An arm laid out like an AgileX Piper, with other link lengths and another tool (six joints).
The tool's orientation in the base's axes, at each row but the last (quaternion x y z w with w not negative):
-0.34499 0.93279 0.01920 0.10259
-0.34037 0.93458 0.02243 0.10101
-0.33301 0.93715 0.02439 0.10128
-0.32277 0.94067 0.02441 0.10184
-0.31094 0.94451 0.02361 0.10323
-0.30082 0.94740 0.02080 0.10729
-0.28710 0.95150 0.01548 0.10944
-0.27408 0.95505 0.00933 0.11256
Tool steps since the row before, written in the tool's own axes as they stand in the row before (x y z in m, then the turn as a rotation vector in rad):
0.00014 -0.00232 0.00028 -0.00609 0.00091 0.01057
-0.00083 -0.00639 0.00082 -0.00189 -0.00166 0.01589
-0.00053 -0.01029 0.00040 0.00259 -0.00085 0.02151
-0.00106 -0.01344 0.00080 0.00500 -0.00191 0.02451
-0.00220 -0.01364 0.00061 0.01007 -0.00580 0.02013
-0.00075 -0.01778 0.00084 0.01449 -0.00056 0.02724
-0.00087 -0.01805 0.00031 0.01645 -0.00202 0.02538
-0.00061 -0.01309 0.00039 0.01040 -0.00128 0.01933
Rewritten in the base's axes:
0.00145 -0.00183 -0.00022 0.00581 0.00572 -0.00913
0.00486 -0.00429 -0.00046 0.00523 0.00168 -0.01512
0.00694 -0.00762 -0.00006 0.00231 0.00017 -0.02156
0.00919 -0.00990 -0.00030 0.00162 -0.00178 -0.02497
0.00992 -0.00964 0.00013 -0.00084 -0.00835 -0.02168
0.01097 -0.01404 -0.00021 -0.00602 -0.00582 -0.02970
0.01069 -0.01456 0.00049 -0.00717 -0.00828 -0.02826
0.00747 -0.01077 0.00033 -0.00384 -0.00497 -0.02107

